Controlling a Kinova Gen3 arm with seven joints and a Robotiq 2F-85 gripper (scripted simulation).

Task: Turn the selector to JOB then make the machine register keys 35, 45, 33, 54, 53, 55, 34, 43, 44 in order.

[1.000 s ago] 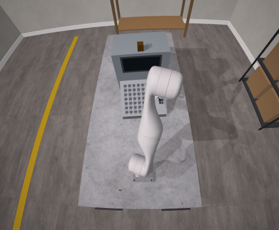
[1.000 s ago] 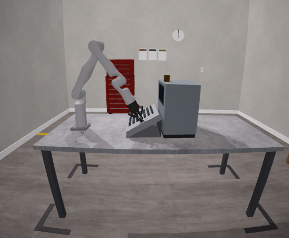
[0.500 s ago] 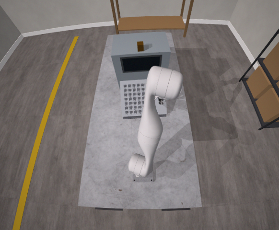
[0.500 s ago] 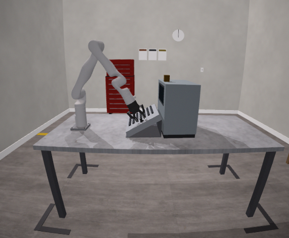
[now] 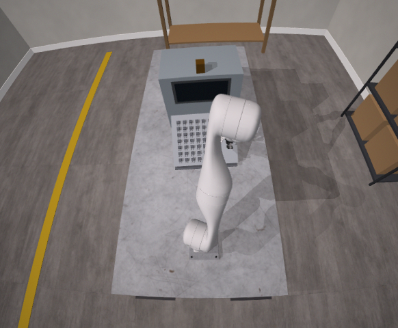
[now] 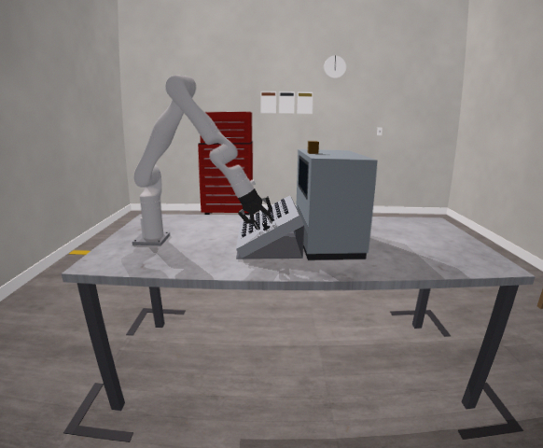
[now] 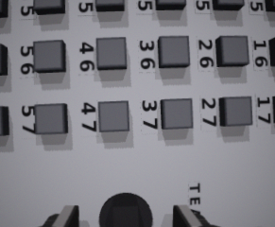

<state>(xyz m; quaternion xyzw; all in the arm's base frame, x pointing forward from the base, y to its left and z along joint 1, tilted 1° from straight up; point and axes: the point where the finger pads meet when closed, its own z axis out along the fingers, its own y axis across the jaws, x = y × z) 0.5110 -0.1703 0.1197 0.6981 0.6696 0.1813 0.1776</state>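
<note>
My gripper is now 1 cm short of the black selector knob and 1 cm above it. Round my hand: sloped keypad 3 cm ahead, 11 cm to the left, 6 cm below.
</note>
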